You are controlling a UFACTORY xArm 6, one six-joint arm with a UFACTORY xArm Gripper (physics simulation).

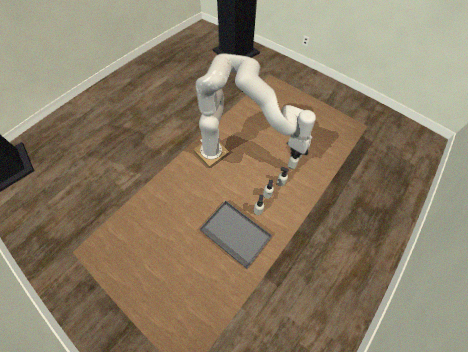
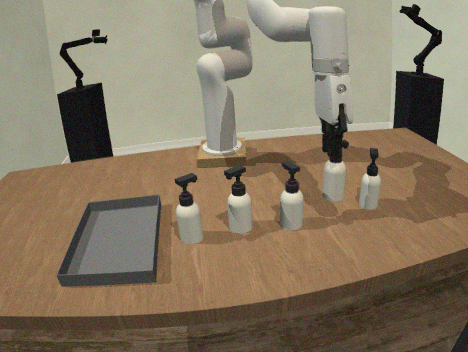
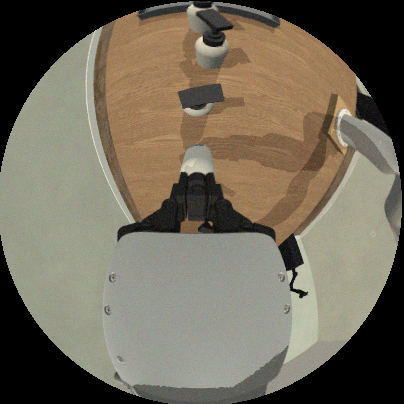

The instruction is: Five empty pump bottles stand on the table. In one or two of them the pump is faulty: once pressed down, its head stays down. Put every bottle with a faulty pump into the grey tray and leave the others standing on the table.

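Places are measured from the arm's base along level axes (x left, y back, z up), in centimetres.
Pixels of known places: gripper, fingertip midpoint: (image 1: 294,156) (image 2: 331,153) (image 3: 196,182); arm's base, origin of the base link: (image 1: 211,150) (image 2: 222,147).
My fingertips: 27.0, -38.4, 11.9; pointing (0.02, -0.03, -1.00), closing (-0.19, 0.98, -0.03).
Note:
For each thing: its top centre in the pictures, then the offset to it from my fingertips, as dx, dy, dz. Level surfaces: height alone.
- white bottle, middle of its top: (image 3: 195,205) (image 2: 336,141) (image 1: 296,152) +1.0, +0.2, +2.5
- first bottle, middle of its top: (image 2: 183,178) (image 1: 260,199) -30.2, -6.2, -1.5
- second bottle, middle of its top: (image 2: 237,168) (image 1: 270,182) -19.9, -2.5, -1.5
- third bottle, middle of its top: (image 3: 194,95) (image 2: 292,165) (image 1: 285,169) -8.8, -2.1, -1.5
- fifth bottle, middle of its top: (image 3: 206,230) (image 2: 374,151) +11.7, +4.4, -1.5
- grey tray, middle of its top: (image 2: 113,230) (image 1: 235,232) -47.5, -8.4, -12.5
- wooden table, its level: dz -15.5
My gripper (image 1: 295,153) (image 2: 335,153) (image 3: 196,182) is shut on the pump top of a white bottle (image 1: 293,163) (image 2: 334,181) (image 3: 198,159), fourth from the tray. The bottle hangs upright a little above the table; its pump head is hidden by the fingers. The first bottle (image 1: 258,208) (image 2: 190,223), second bottle (image 1: 268,192) (image 2: 240,213) (image 3: 212,54) and third bottle (image 1: 283,179) (image 2: 291,208) stand upright with black heads raised on stems. The fifth bottle (image 2: 370,191) stands right of the held one, head up. The grey tray (image 1: 235,235) (image 2: 120,240) is empty.
The wooden table (image 1: 165,210) (image 2: 250,270) carries the arm's base plate (image 1: 211,161) (image 2: 221,159) behind the bottles. The first bottle stands close to the tray's side. Black pedestals (image 2: 86,122) (image 2: 419,105) stand beyond the table.

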